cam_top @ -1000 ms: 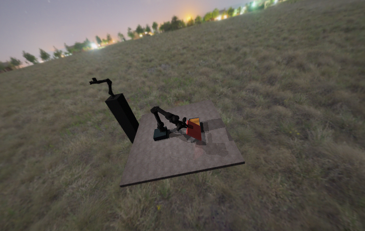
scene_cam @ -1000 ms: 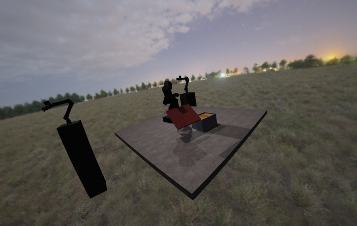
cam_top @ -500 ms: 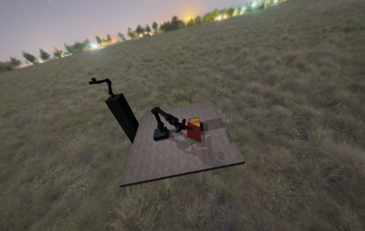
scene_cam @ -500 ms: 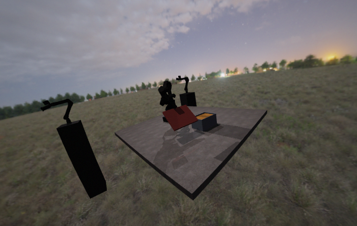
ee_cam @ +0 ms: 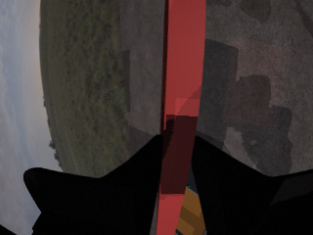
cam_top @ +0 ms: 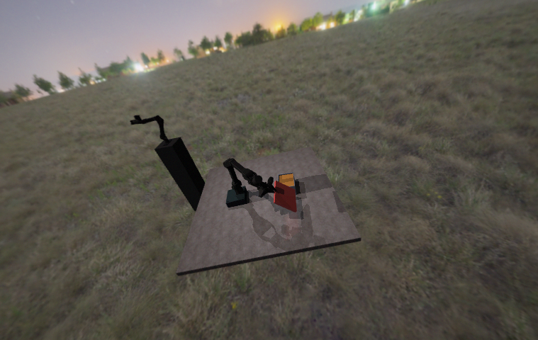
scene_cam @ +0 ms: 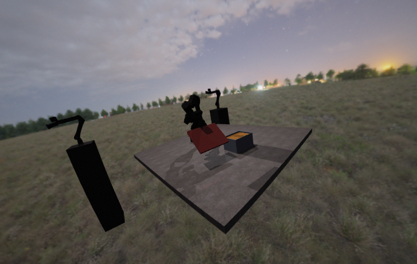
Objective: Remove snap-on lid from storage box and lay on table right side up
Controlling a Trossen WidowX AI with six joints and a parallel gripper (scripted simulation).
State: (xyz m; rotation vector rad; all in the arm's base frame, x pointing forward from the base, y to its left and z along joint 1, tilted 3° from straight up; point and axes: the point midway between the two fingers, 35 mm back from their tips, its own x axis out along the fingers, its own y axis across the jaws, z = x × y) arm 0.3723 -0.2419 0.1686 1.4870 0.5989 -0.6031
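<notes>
Now: gripper tip 7 cm short of the red lid and 5 cm above it. Also, from my gripper tip: grey storage box: 28 cm to the left, 18 cm below, 7 cm ahead.
</notes>
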